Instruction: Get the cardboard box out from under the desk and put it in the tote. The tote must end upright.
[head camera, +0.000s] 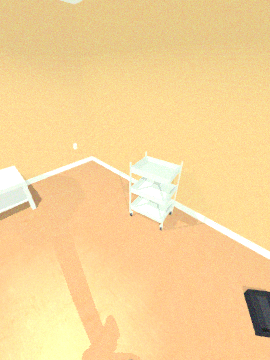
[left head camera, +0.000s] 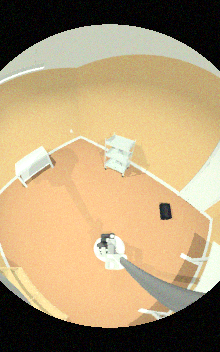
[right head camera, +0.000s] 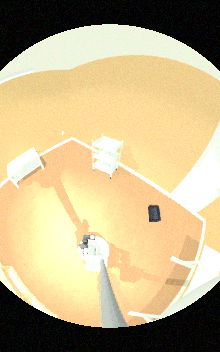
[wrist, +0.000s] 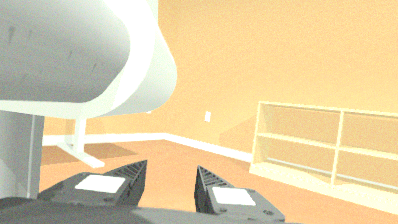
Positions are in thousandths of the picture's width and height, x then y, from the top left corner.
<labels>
white wheeled shelf cart: head camera 572, 526; left head camera 543, 436; right head camera 484, 442; not seen in the wrist view (out of frame)
</labels>
